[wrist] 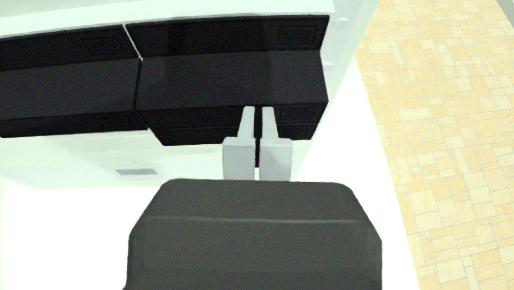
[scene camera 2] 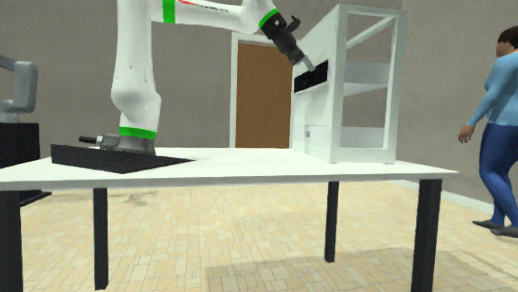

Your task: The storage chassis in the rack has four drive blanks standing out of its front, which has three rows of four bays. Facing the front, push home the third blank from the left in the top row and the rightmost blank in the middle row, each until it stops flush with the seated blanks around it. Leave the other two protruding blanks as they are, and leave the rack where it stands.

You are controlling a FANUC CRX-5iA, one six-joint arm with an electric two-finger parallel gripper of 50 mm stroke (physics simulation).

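The black storage chassis sits in the white rack. In the wrist view the rightmost middle-row blank stands out, showing its top face, and so does its left neighbour. Below, the rightmost bottom-row blank also stands out. In the top row, the third blank from the left and the rightmost one look level with each other. My gripper is shut and empty, its tips at the front of the rightmost middle-row blank. I cannot tell whether they touch it.
The rack's right edge is just right of the chassis, with the tiled floor beyond. The rack stands on the white table. A black angular panel lies by the arm's base. A person is right of the table.
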